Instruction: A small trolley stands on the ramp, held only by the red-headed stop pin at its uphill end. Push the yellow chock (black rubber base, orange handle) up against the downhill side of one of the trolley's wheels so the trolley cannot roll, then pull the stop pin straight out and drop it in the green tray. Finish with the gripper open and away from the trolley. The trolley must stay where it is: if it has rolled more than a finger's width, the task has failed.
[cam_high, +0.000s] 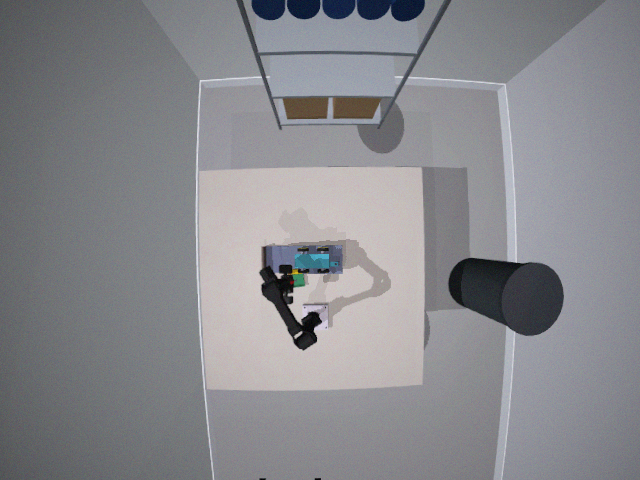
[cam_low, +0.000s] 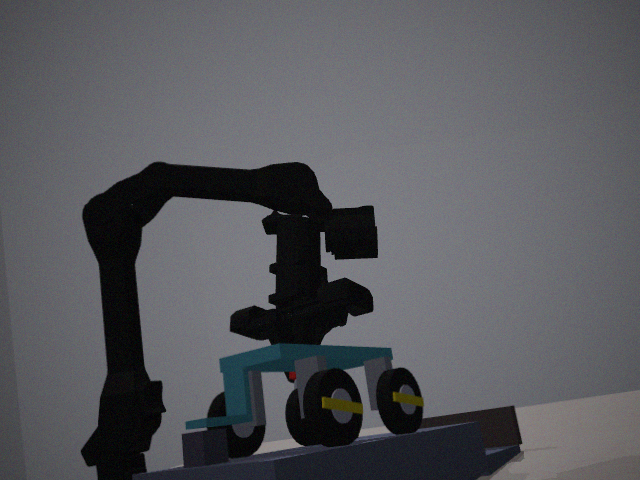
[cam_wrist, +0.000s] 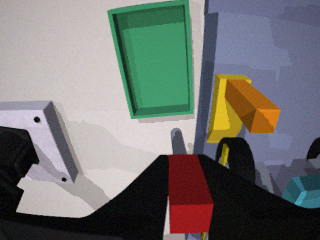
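Now: gripper tip 2 cm past the green tray, 1 cm to the right of it and 14 cm above it. The rest, counted from my gripper tip: teal trolley 12 cm ahead, 9 cm to the right, 2 cm below; red-headed stop pin right at my gripper tip; yellow chock 4 cm ahead, 5 cm below.
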